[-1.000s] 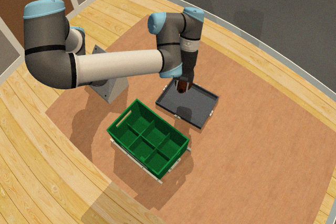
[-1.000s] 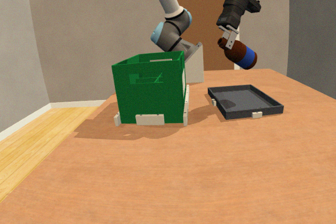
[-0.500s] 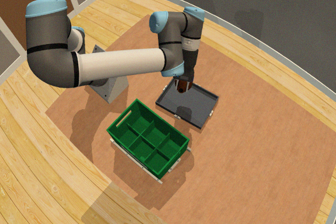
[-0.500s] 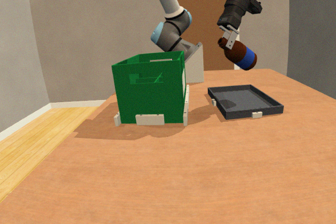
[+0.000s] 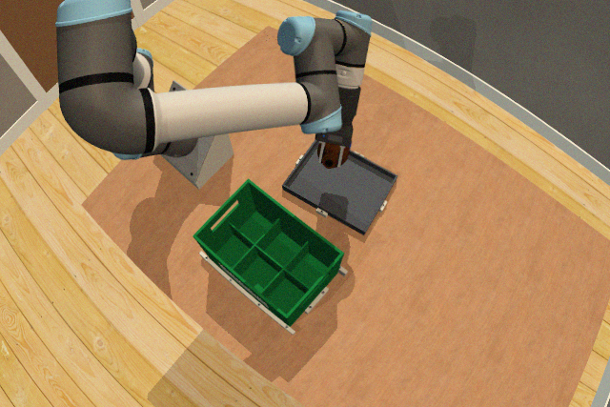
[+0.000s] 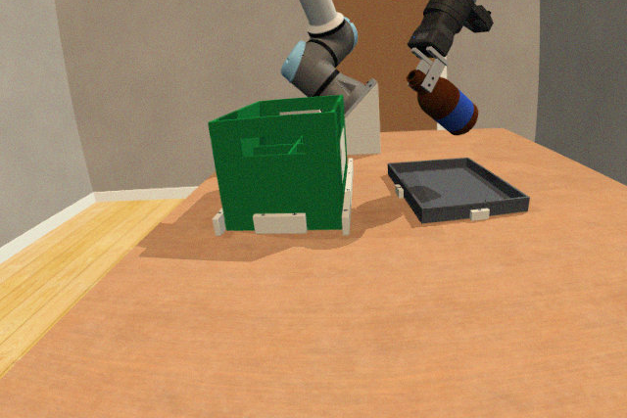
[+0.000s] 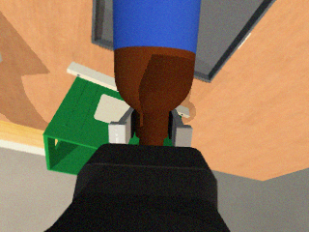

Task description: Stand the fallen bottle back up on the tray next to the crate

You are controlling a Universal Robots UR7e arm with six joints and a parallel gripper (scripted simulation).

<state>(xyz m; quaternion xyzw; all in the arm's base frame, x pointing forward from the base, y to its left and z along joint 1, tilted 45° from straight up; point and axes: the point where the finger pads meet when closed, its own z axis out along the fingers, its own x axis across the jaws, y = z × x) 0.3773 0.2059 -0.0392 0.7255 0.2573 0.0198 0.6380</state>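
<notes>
Now: the bottle 3 cm to the left of my hand, 3 cm below it and 2 cm behind it. Round my hand: green crate: 24 cm to the right, 12 cm below, 4 cm ahead; dark grey tray: 19 cm below, 5 cm to the left, 1 cm ahead.
</notes>
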